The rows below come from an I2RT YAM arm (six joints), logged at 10 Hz.
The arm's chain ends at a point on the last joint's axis. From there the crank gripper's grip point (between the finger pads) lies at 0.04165 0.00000 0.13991 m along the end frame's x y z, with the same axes.
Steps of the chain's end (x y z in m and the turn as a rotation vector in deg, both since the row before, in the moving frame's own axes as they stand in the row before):
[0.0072, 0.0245, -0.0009, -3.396, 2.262, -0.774]
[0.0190, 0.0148, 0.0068, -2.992, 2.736, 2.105]
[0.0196, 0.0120, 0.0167, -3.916, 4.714, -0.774]
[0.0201, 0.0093, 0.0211, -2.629, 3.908, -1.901]
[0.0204, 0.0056, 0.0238, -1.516, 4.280, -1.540]
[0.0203, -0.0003, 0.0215, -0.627, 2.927, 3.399]
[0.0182, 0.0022, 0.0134, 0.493, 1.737, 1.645]
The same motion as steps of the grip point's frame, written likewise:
[0.0127, 0.0321, -0.0029, -3.396, 2.262, -0.774]
[0.0255, 0.0237, 0.0044, -2.992, 2.736, 2.105]
[0.0310, 0.0208, 0.0125, -3.916, 4.714, -0.774]
[0.0296, 0.0141, 0.0178, -2.629, 3.908, -1.901]
[0.0308, 0.0080, 0.0203, -1.516, 4.280, -1.540]
[0.0273, 0.0039, 0.0192, -0.627, 2.927, 3.399]
[0.0224, 0.0023, 0.0121, 0.493, 1.737, 1.645]

